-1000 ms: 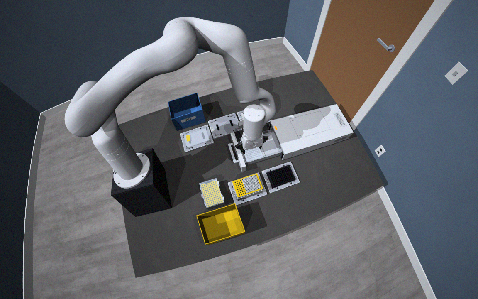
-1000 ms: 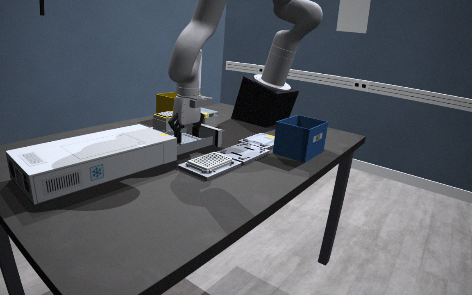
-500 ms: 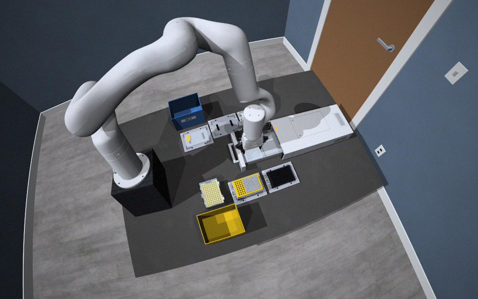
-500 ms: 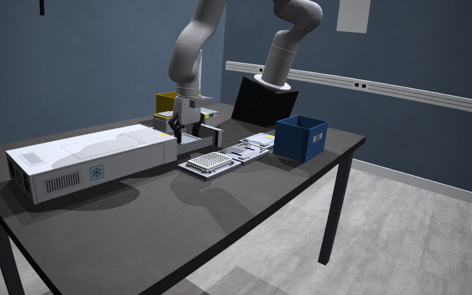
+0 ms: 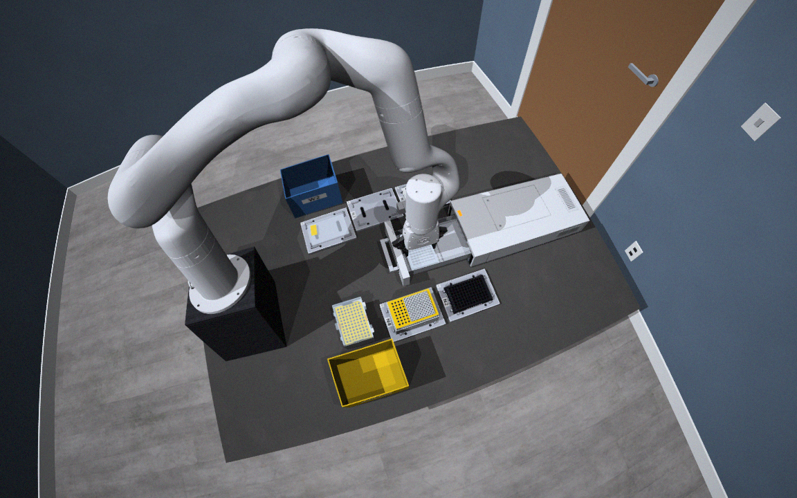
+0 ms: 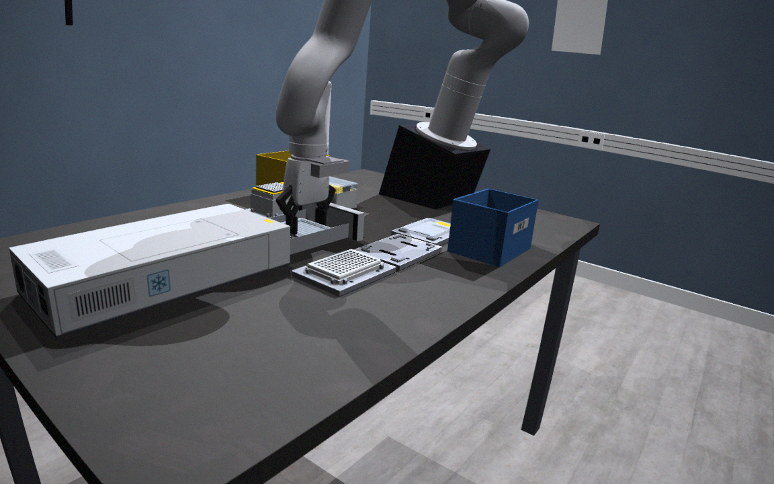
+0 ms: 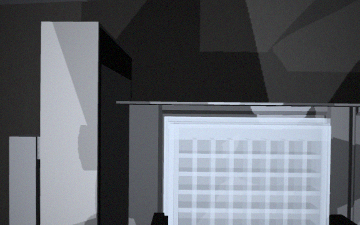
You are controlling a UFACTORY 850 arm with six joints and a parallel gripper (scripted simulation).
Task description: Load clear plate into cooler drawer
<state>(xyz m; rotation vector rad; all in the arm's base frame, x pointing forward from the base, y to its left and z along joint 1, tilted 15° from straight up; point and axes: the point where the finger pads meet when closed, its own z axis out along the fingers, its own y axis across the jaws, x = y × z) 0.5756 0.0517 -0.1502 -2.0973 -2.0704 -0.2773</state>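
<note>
The clear plate lies 10 mm below my hand. The rest, counted from my hand: black plate 190 mm to the right, 90 mm ahead, 20 mm below; then white cooler 190 mm ahead, 10 mm above; then drawer 30 mm ahead.
</note>
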